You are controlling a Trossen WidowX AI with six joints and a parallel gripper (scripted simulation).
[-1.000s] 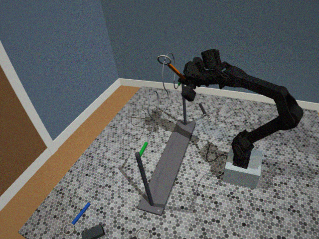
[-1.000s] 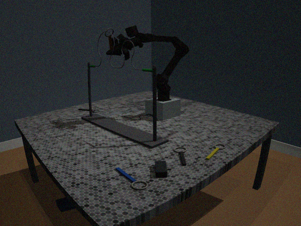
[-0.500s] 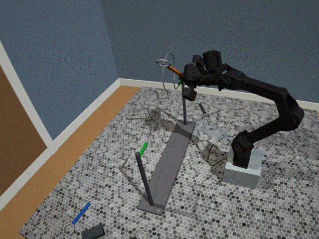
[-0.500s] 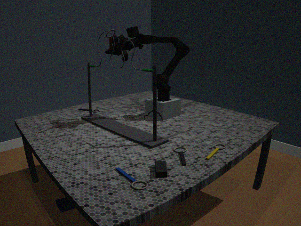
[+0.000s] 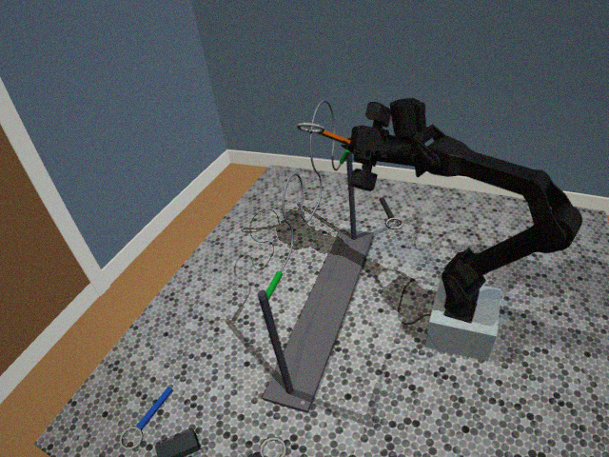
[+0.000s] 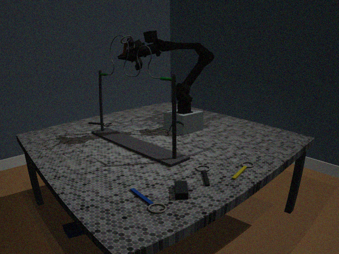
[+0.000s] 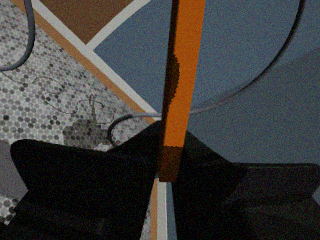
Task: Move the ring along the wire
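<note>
My gripper tip is now 8 cm to the right of the orange-handled ring and 6 cm below it. Also, from my gripper tip: yellow-handled ring 66 cm to the left, 41 cm below, 19 cm behind; blue-handled ring 64 cm to the left, 41 cm below, 23 cm ahead; dark block 65 cm to the left, 40 cm below, 11 cm ahead.
</note>
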